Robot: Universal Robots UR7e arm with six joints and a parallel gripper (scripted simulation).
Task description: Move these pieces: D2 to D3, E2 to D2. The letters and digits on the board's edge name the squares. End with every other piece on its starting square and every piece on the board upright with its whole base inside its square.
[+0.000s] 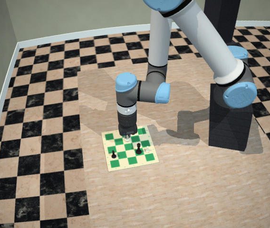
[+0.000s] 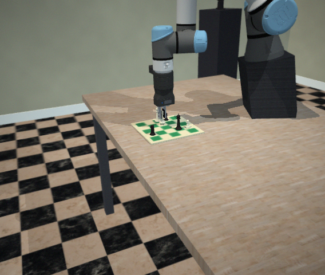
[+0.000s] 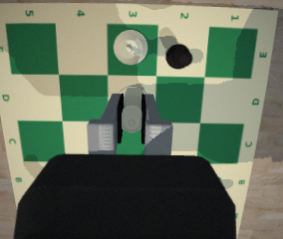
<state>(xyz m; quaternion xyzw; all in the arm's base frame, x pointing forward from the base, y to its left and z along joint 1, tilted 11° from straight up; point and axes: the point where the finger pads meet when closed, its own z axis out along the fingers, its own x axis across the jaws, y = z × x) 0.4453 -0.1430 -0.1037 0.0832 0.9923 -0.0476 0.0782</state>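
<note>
Right now the tall white piece is 40 mm to the right of my hand and 10 mm below it. The rest, counted from my hand: black pawn 40 mm behind, 30 mm to the right, 30 mm below; then green-and-cream board 10 mm ahead, 40 mm to the left, 50 mm below; then small white piece 60 mm behind, 90 mm to the left, 30 mm below.
</note>
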